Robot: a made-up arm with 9 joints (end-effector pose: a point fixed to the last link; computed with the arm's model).
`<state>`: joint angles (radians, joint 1 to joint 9).
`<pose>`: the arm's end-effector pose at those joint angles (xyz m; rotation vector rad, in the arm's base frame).
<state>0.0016 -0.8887 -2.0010 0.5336 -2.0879 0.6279 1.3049 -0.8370 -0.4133</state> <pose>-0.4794 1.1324 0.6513 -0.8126 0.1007 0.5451</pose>
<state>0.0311 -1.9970 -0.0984 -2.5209 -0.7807 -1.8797 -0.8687 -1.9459 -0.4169</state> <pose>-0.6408 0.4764 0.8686 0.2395 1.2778 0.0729</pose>
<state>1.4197 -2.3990 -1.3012 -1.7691 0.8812 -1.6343 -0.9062 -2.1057 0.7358</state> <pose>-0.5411 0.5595 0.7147 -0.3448 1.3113 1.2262</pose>
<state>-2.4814 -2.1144 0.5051 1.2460 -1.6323 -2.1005 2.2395 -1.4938 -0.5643</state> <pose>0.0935 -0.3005 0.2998 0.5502 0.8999 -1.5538</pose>
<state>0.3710 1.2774 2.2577 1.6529 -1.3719 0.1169 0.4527 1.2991 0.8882</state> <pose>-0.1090 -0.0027 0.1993 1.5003 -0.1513 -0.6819</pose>
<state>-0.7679 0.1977 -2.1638 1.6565 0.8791 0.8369 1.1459 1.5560 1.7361</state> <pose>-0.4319 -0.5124 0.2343 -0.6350 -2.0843 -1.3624</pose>
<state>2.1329 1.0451 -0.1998 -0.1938 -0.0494 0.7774 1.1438 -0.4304 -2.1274</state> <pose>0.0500 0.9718 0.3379 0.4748 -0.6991 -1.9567</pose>
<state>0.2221 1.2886 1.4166 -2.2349 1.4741 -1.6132 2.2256 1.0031 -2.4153</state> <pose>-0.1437 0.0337 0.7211 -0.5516 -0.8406 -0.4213</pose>
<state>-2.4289 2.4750 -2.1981 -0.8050 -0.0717 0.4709 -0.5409 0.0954 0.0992</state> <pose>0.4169 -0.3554 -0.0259 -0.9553 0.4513 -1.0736</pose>
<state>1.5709 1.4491 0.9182 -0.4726 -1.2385 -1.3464 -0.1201 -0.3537 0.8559</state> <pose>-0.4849 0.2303 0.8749 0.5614 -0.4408 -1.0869</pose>
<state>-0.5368 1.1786 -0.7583 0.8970 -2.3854 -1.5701 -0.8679 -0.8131 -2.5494</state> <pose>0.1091 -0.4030 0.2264 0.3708 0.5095 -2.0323</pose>
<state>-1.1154 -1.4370 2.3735 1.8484 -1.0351 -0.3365 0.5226 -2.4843 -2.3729</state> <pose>-0.4501 0.1080 -0.1021 -1.7379 -0.0752 -0.1327</pose>
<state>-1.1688 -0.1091 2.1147 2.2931 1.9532 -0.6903 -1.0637 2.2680 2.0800</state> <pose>-0.4690 -0.5146 0.7081 -0.5677 -0.6023 0.6198</pose>
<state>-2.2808 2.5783 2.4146 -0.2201 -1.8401 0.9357 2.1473 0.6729 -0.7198</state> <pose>-0.6834 -1.0234 -0.3414 1.1445 -1.6107 0.2777</pose>
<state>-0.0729 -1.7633 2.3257 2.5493 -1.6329 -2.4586 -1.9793 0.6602 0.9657</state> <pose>-1.0617 0.0915 0.1547 -2.3020 -0.4080 0.9473</pose>
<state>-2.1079 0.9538 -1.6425 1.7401 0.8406 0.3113 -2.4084 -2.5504 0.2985</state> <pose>-0.5073 -0.6003 -0.2457 1.2857 -0.0592 -2.5650</pose>
